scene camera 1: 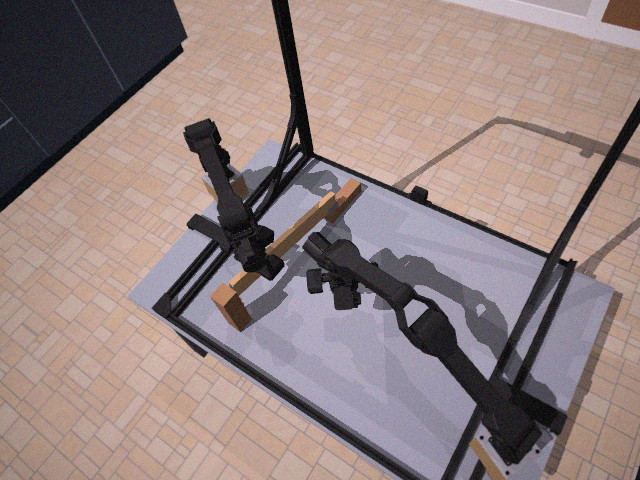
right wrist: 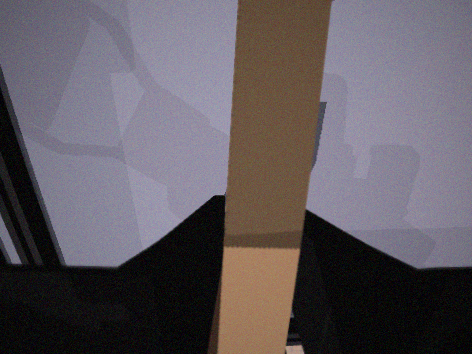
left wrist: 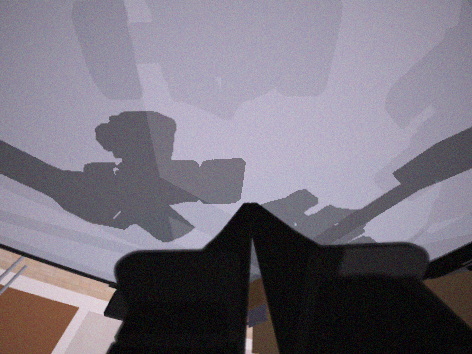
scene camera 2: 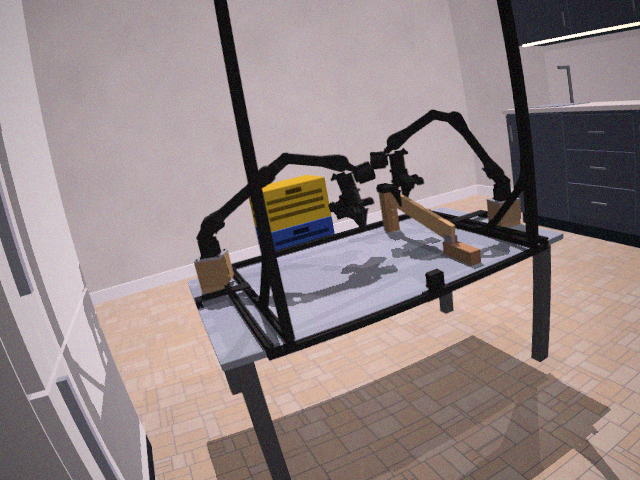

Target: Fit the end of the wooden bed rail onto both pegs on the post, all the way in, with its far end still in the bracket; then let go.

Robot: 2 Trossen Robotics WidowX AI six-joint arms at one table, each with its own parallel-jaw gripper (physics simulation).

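Places are measured from the left arm's base along level axes (x ahead, y right, z down), in centimetres.
Pixels of known places: left gripper, between the fingertips: (left wrist: 250, 209) (scene camera 2: 364, 230); right gripper, between the fingertips: (right wrist: 248, 207) (scene camera 2: 403, 205); left arm's base, origin of its link: (scene camera 1: 509, 444) (scene camera 2: 210, 255); right arm's base, origin of its link: (scene camera 2: 503, 198).
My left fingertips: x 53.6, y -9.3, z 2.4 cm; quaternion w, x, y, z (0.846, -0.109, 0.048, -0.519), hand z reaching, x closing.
Ahead of a thing's pixels: the offset from my left fingertips to its top centre. "pt": to the spot under its first point. Level surfaces: height alone.
The wooden rail (scene camera 1: 302, 229) (scene camera 2: 426, 215) (right wrist: 280, 100) slants up from the low wooden block @(dx +30.5, dy +16.8, dz +2.7 cm) (scene camera 1: 352, 192) (scene camera 2: 462, 253) to near the top of the upright post @(pt dx +8.8, dy -29.4, dz -1.5 cm) (scene camera 1: 235, 311) (scene camera 2: 390, 215). Its lower end is at the grey bracket @(pt dx +27.8, dy +13.7, dz +3.3 cm) (scene camera 2: 450, 238) on that block. Its raised end is close to the post; I cannot tell whether they touch, and the pegs do not show. My right gripper (scene camera 1: 267, 259) (scene camera 2: 399, 196) (right wrist: 248, 207) is shut on the rail near the post end. My left gripper (scene camera 2: 362, 224) (left wrist: 250, 209) is shut and empty, above the table beside the rail.
The left wrist and right wrist are close together in scene camera 2. The table @(dz +9.6 cm) (scene camera 1: 305, 361) (scene camera 2: 320, 320) has a black frame with tall uprights (scene camera 1: 292, 77) (scene camera 2: 237, 103). A small black block @(pt dx +17.0, dy +37.2, dz +4.9 cm) (scene camera 1: 418, 194) (scene camera 2: 435, 280) is on its edge. Yellow and blue boxes (scene camera 2: 297, 204) (scene camera 2: 305, 233) stand behind.
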